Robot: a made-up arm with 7 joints. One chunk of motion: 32 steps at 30 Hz.
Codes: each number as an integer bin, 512 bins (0 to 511) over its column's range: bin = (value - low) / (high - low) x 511, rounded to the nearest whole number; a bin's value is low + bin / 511 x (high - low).
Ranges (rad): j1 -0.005..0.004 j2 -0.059..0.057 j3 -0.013..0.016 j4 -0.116..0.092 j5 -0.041..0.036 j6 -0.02..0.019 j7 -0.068..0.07
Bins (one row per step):
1: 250 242 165 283 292 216 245
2: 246 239 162 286 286 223 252
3: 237 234 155 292 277 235 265
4: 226 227 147 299 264 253 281
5: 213 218 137 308 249 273 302
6: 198 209 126 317 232 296 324
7: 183 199 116 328 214 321 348
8: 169 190 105 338 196 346 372
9: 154 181 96 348 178 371 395
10: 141 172 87 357 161 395 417
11: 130 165 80 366 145 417 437
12: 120 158 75 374 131 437 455
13: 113 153 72 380 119 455 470
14: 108 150 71 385 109 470 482
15: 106 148 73 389 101 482 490
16: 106 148 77 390 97 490 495
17: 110 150 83 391 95 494 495
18: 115 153 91 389 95 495 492
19: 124 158 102 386 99 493 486
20: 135 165 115 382 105 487 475
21: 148 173 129 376 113 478 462
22: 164 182 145 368 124 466 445
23: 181 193 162 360 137 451 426
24: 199 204 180 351 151 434 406
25: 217 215 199 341 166 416 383
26: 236 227 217 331 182 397 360
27: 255 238 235 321 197 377 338
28: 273 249 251 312 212 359 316
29: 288 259 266 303 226 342 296
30: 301 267 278 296 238 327 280
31: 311 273 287 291 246 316 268
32: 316 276 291 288 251 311 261
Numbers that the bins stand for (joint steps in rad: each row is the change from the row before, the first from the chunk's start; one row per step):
1: -0.00060 -0.00406 -0.00364 -0.00081 0.00300 -0.00351 -0.00184
2: -0.00067 -0.00475 -0.00381 0.00041 0.00210 -0.00298 0.00005
3: -0.00083 -0.00588 -0.00420 0.00286 0.00074 -0.00206 0.00357
4: -0.00102 -0.00747 -0.00466 0.00571 -0.00122 -0.00069 0.00789
5: -0.00125 -0.00951 -0.00523 0.00937 -0.00348 0.00084 0.01356
6: -0.00151 -0.01156 -0.00585 0.01303 -0.00604 0.00259 0.01950
7: -0.00178 -0.01383 -0.00642 0.01751 -0.00875 0.00450 0.02598
8: -0.00202 -0.01587 -0.00704 0.02158 -0.01147 0.00641 0.03246
9: -0.00229 -0.01791 -0.00755 0.02565 -0.01418 0.00832 0.03867
10: -0.00252 -0.01995 -0.00806 0.02932 -0.01674 0.01015 0.04461
11: -0.00271 -0.02154 -0.00846 0.03298 -0.01915 0.01183 0.05002
12: -0.00289 -0.02313 -0.00874 0.03623 -0.02126 0.01335 0.05488
13: -0.00301 -0.02427 -0.00891 0.03868 -0.02307 0.01473 0.05893
14: -0.00310 -0.02495 -0.00897 0.04071 -0.02458 0.01587 0.06217
15: -0.00313 -0.02540 -0.00886 0.04234 -0.02578 0.01679 0.06433
16: -0.00313 -0.02540 -0.00863 0.04275 -0.02638 0.01740 0.06568
17: -0.00306 -0.02495 -0.00829 0.04315 -0.02668 0.01770 0.06568
18: -0.00297 -0.02427 -0.00784 0.04234 -0.02668 0.01778 0.06487
19: -0.00282 -0.02313 -0.00721 0.04112 -0.02608 0.01763 0.06325
20: -0.00262 -0.02154 -0.00647 0.03949 -0.02518 0.01717 0.06028
21: -0.00239 -0.01973 -0.00568 0.03705 -0.02397 0.01648 0.05677
22: -0.00211 -0.01768 -0.00477 0.03379 -0.02232 0.01557 0.05218
23: -0.00181 -0.01519 -0.00381 0.03054 -0.02036 0.01442 0.04705
24: -0.00150 -0.01269 -0.00278 0.02687 -0.01825 0.01312 0.04164
25: -0.00118 -0.01019 -0.00171 0.02280 -0.01599 0.01175 0.03543
26: -0.00084 -0.00747 -0.00068 0.01873 -0.01358 0.01030 0.02922
27: -0.00051 -0.00497 0.00034 0.01466 -0.01132 0.00877 0.02328
28: -0.00019 -0.00248 0.00124 0.01100 -0.00905 0.00740 0.01734
29: 0.00007 -0.00021 0.00210 0.00733 -0.00695 0.00610 0.01194
30: 0.00030 0.00161 0.00278 0.00449 -0.00514 0.00496 0.00762
31: 0.00048 0.00297 0.00329 0.00245 -0.00393 0.00412 0.00438
32: 0.00057 0.00365 0.00351 0.00123 -0.00318 0.00374 0.00249

